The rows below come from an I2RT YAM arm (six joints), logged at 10 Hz.
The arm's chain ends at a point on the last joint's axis. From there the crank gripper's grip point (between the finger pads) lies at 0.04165 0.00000 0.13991 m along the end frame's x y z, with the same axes.
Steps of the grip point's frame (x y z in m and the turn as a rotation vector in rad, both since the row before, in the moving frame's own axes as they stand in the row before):
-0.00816, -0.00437, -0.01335, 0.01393, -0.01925, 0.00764
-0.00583, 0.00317, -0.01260, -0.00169, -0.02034, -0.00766
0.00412, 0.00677, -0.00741, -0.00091, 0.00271, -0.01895
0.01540, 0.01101, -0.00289, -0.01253, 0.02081, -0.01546
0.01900, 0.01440, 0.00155, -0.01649, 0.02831, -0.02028
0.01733, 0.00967, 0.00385, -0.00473, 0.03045, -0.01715
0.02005, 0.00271, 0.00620, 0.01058, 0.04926, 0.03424
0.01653, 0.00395, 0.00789, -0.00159, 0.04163, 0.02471
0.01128, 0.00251, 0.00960, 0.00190, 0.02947, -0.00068
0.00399, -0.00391, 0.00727, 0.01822, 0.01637, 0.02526
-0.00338, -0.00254, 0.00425, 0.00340, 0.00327, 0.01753
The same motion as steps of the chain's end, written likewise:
-0.00547, -0.00272, -0.01411, 0.01393, -0.01925, 0.00764
-0.00298, 0.00324, -0.01342, -0.00169, -0.02034, -0.00766
0.00375, 0.00744, -0.00730, -0.00091, 0.00271, -0.01895
0.01249, 0.00993, -0.00199, -0.01253, 0.02081, -0.01546
0.01504, 0.01299, 0.00280, -0.01649, 0.02831, -0.02028
0.01309, 0.00976, 0.00518, -0.00473, 0.03045, -0.01715
0.01321, 0.00264, 0.00842, 0.01058, 0.04926, 0.03424
0.01076, 0.00263, 0.00975, -0.00159, 0.04163, 0.02471
0.00718, 0.00280, 0.01089, 0.00190, 0.02947, -0.00068
0.00169, -0.00245, 0.00798, 0.01822, 0.01637, 0.02526
-0.00384, -0.00280, 0.00439, 0.00340, 0.00327, 0.01753

